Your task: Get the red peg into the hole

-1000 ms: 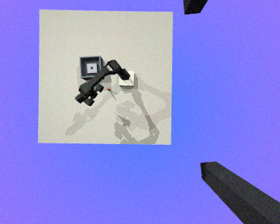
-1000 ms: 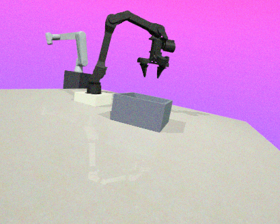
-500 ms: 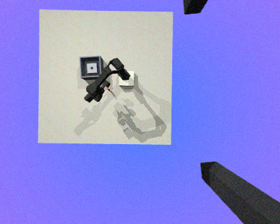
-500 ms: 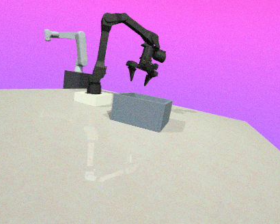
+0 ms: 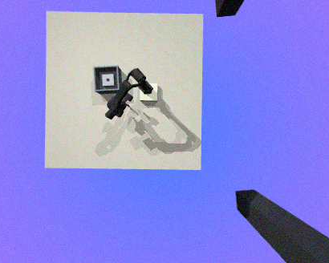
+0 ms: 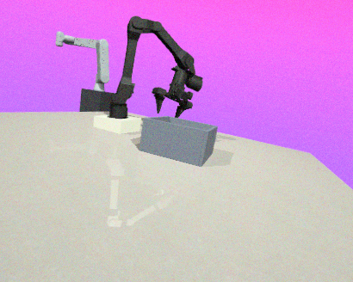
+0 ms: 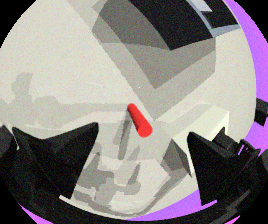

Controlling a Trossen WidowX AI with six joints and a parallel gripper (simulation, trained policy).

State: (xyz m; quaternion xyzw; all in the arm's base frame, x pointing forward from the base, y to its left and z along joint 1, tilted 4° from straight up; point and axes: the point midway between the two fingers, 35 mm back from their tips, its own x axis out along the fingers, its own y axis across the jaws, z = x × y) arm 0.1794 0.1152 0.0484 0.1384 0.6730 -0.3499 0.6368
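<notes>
Right now the red peg is 4 cm below my gripper tip. From my gripper tip the other things lie so: grey box: 13 cm ahead, 21 cm to the right, 5 cm below; then plate: 13 cm ahead, 21 cm to the right, 4 cm below.
</notes>
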